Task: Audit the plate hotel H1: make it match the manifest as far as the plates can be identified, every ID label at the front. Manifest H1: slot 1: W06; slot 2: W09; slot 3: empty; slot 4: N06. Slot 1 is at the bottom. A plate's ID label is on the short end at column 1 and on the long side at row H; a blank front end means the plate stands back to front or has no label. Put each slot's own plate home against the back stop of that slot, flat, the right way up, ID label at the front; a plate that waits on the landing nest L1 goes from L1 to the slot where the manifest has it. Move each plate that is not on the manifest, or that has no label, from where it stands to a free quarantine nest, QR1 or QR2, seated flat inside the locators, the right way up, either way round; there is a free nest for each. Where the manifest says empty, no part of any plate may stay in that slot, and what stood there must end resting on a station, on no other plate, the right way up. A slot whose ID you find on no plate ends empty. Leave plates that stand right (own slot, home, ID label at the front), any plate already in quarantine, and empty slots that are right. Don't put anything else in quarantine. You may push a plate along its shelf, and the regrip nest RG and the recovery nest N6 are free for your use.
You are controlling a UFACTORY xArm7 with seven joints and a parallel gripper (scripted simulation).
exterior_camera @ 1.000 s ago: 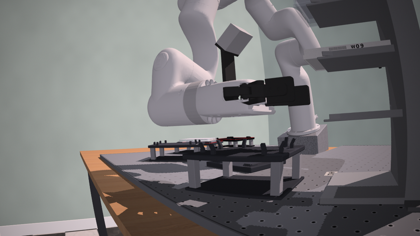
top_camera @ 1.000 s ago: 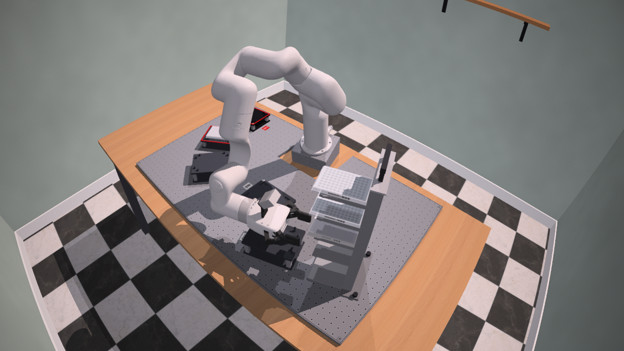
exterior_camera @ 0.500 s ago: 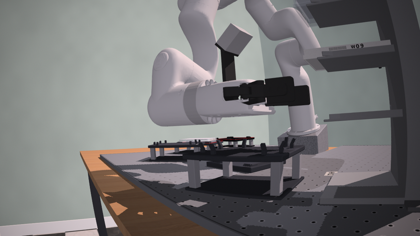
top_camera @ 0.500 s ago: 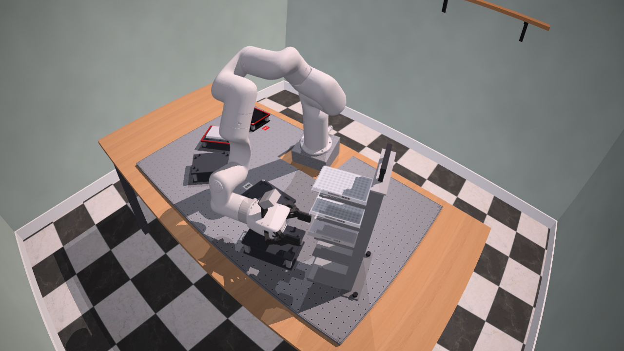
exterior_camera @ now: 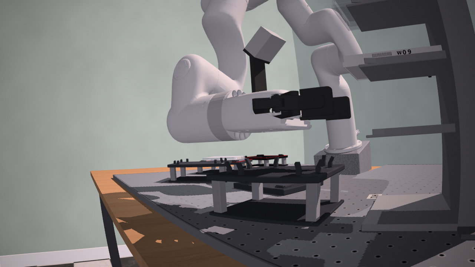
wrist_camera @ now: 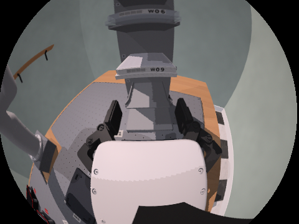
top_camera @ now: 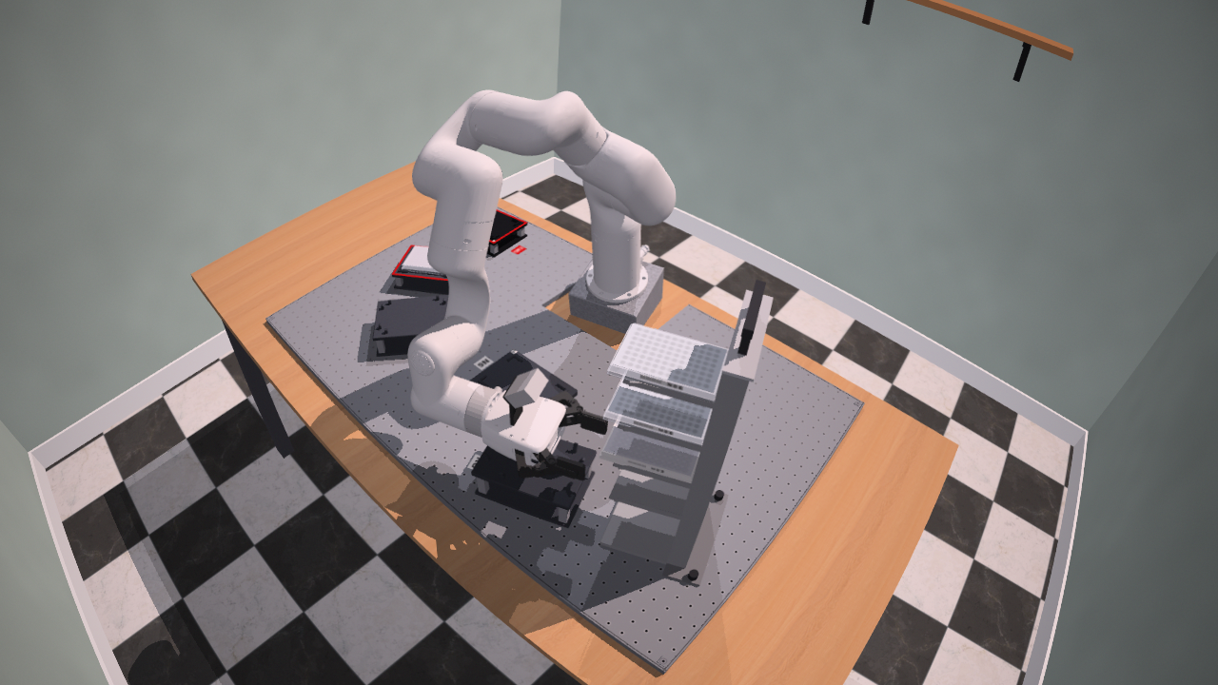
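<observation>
Now: the clear well plate W06 120 mm above my hand, 90 mm to the left of it and 30 mm behind it. From my hand the other things lie so: plate labelled W09: 90 mm to the left, 40 mm above, 30 mm behind; raised black nest: 90 mm to the right, 90 mm below, 20 mm ahead; plate hotel: 160 mm to the left, 60 mm above, 50 mm behind.
</observation>
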